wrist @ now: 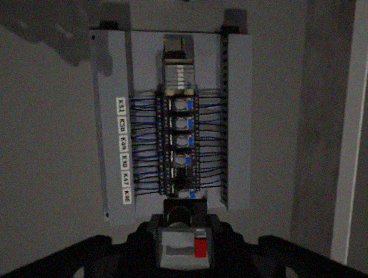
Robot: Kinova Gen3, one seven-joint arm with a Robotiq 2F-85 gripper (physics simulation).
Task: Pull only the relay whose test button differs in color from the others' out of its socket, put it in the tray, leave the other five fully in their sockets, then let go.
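Places are measured from the arm's base along level axes (x ahead, y left, z up), in millimetres.
Where they show: gripper, fingertip midpoint: (184, 229).
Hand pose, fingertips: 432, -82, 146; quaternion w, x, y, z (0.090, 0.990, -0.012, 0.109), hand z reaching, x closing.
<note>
After its pixels a point has its place, as x, y, z.
The relay with the red test button (172, 247) @(419, -74, 178) is held at the bottom centre of the wrist view, lifted clear of the panel. My gripper (184, 229) @(432, -82, 146) is shut on it, with a finger at each side. Four relays with blue buttons (181, 105) @(479, -7, -75) (181, 123) @(479, -34, -75) (181, 141) @(479, -61, -75) (180, 160) @(477, -91, -74) sit in the socket row. Below them is a dark, empty socket (182, 176) @(488, -128, -111), level with the K47 label. The blue button (192, 195) @(496, -149, -74) of another relay shows at the row's lower end, partly hidden behind the held relay. The tray does not show.
Grey wiring ducts (112, 75) @(380, 37, -100) (240, 125) @(587, -42, -100) flank the row, with blue and black wires running to the sockets. Labels (120, 106) @(390, -9, -100) run down the left duct. A larger device (179, 75) @(480, 39, -96) stands above the row. A pale strip (350, 125) runs along the right side.
</note>
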